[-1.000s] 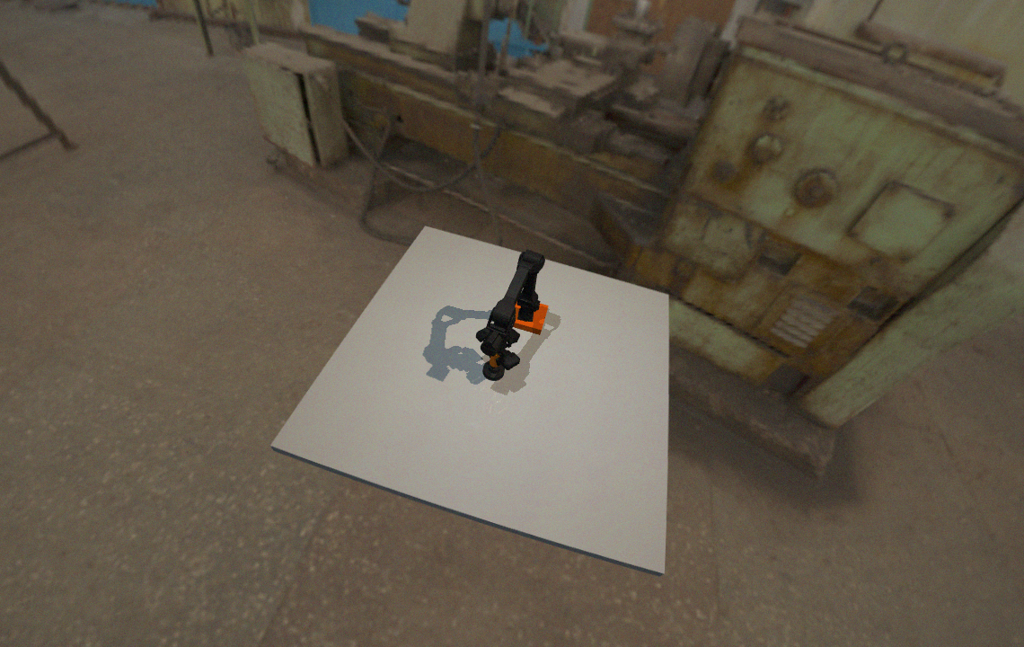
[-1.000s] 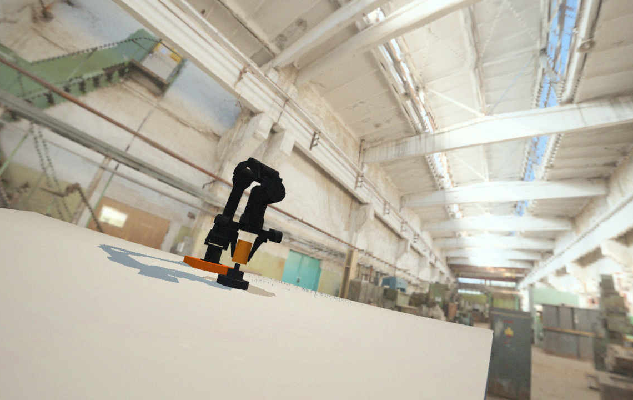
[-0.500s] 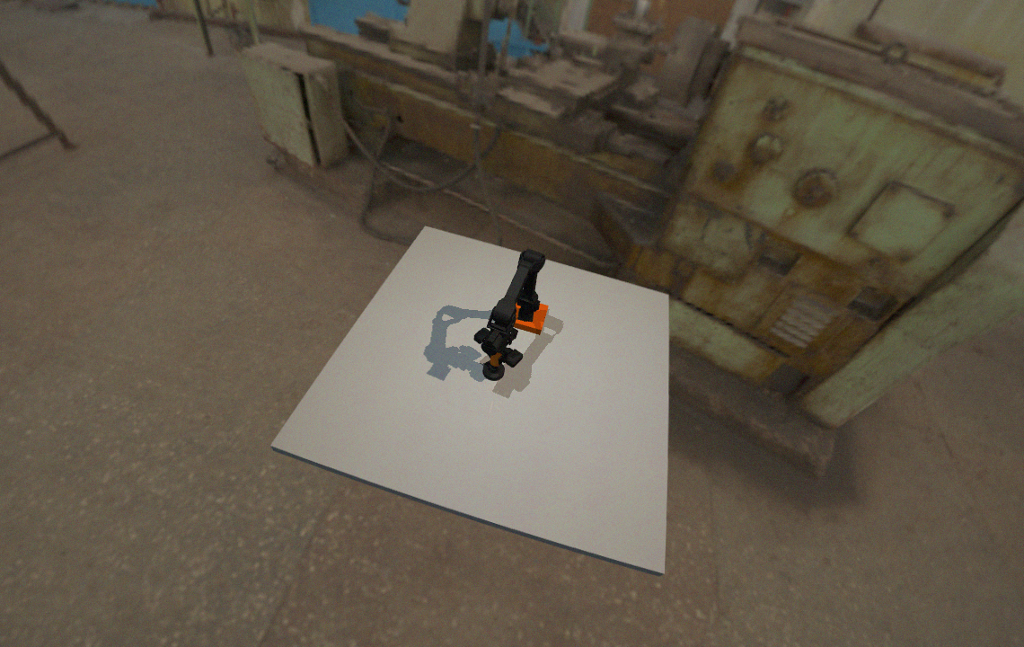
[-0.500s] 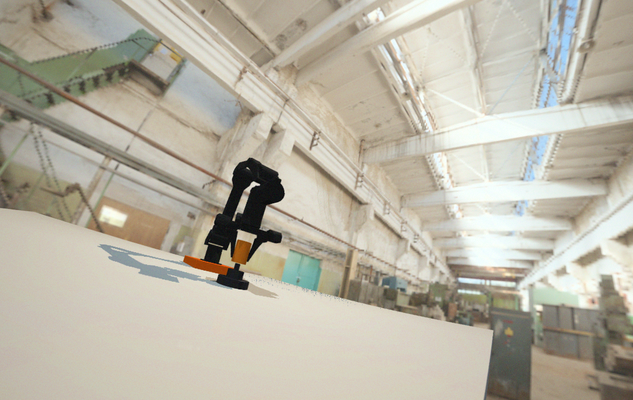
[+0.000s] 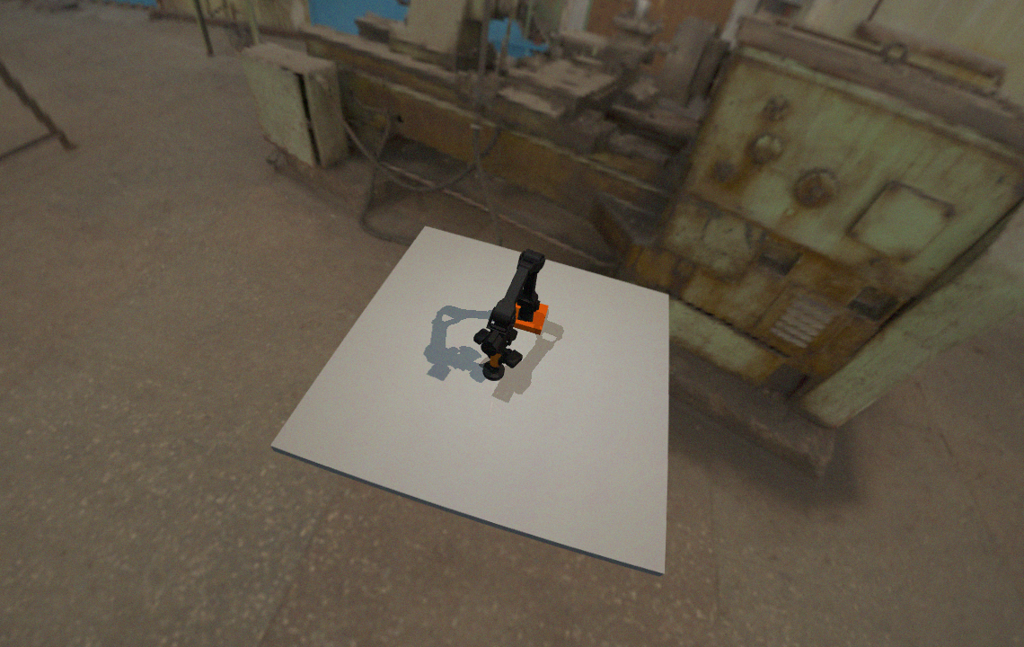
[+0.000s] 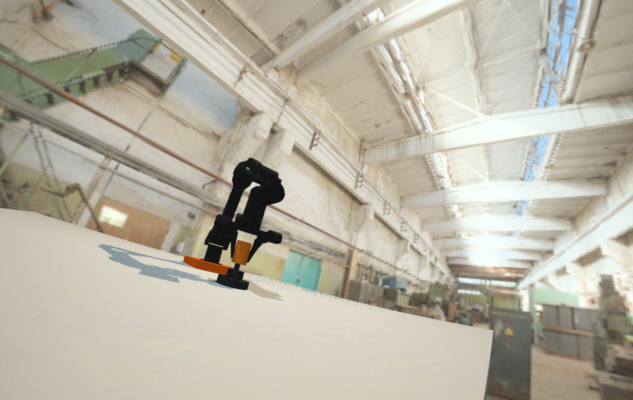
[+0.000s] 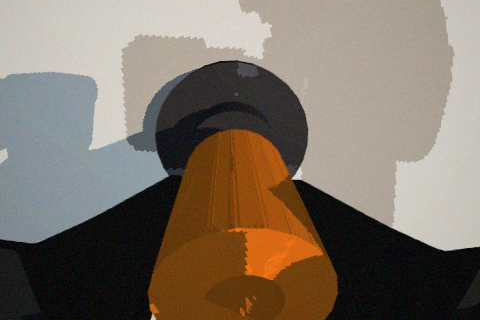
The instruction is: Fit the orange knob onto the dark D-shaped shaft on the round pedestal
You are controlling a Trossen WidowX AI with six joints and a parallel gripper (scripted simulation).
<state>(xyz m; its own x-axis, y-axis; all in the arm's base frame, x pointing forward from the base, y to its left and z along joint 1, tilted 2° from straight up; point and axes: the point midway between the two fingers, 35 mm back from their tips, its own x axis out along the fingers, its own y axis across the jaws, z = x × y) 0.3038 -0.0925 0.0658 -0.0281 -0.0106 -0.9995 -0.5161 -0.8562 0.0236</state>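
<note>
My gripper tip is now 20 mm below the orange knob. From my gripper tip the other things lie so: dark round pedestal (40 mm below).
</note>
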